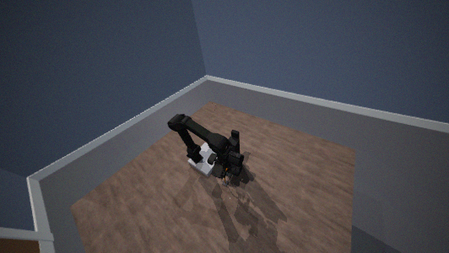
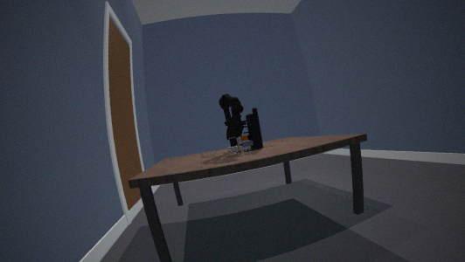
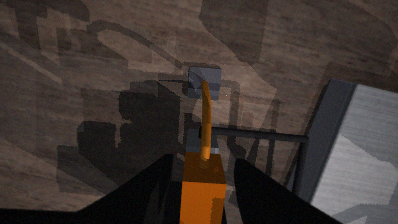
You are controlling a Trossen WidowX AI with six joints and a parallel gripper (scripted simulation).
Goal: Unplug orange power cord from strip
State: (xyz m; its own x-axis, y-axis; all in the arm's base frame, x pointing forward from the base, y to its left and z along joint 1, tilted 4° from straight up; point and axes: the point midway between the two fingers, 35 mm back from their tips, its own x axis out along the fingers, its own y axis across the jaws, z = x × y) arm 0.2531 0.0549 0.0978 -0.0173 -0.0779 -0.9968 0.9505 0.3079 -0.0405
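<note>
The orange plug lies 50 mm to the left of my gripper tip, 20 mm behind it and 10 mm below it.
</note>
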